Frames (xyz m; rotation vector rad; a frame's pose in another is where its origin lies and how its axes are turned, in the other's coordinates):
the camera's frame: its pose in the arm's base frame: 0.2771 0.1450 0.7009 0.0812 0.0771 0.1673
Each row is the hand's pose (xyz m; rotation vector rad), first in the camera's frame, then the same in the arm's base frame.
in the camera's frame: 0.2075 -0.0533 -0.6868 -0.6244 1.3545 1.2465
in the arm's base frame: 0.4325 0.1787 -0.0007 -0.6486 1.3288 1.4661
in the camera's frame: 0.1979 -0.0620 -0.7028 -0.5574 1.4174 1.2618
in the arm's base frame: 0.4232 0.1697 -0.0167 -0.5868 1.3988 1.4813
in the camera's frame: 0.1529 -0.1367 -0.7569 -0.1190 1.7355 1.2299
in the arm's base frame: 0.3866 0.0927 -0.0738 -0.1736 1.7672 1.4419
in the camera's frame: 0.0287 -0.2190 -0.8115 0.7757 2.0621 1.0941
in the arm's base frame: 0.2734 -0.0051 -0.1266 0.7044 2.1907 1.2642
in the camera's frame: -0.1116 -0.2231 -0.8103 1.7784 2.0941 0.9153
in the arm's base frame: 0.1362 -0.0330 -0.1160 1.7230 2.3145 1.0028
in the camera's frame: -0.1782 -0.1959 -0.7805 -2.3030 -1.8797 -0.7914
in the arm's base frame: 0.0688 -0.0198 -0.0793 -2.0659 -1.9376 -0.7329
